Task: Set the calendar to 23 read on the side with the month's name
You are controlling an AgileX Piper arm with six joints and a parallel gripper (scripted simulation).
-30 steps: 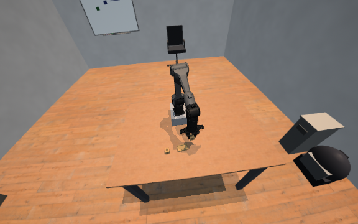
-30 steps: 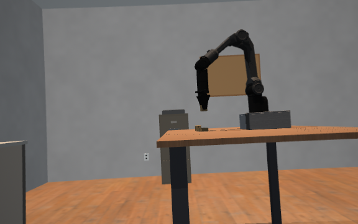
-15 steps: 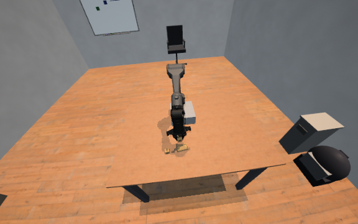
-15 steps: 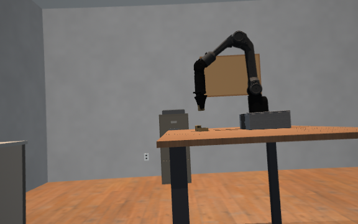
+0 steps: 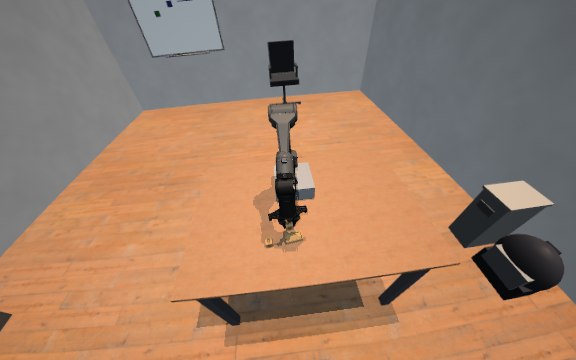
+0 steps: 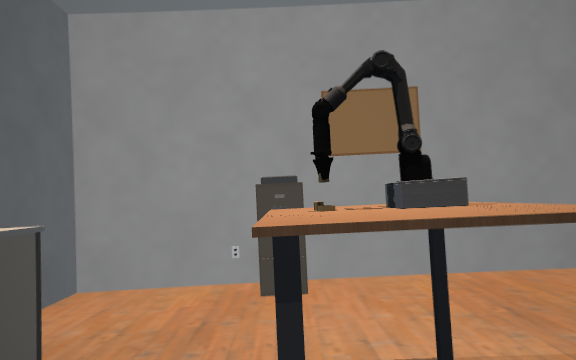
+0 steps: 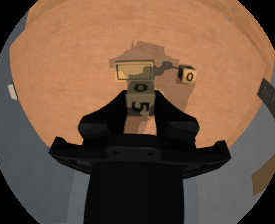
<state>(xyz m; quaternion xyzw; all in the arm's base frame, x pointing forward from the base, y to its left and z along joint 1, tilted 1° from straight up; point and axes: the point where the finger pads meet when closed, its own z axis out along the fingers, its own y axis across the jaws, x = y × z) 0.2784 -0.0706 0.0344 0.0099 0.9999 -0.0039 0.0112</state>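
Now: the tan calendar tray 10 cm below my hand and 2 cm to the left of it. Round my hand: tan calendar cube 10 cm below, 9 cm to the right.
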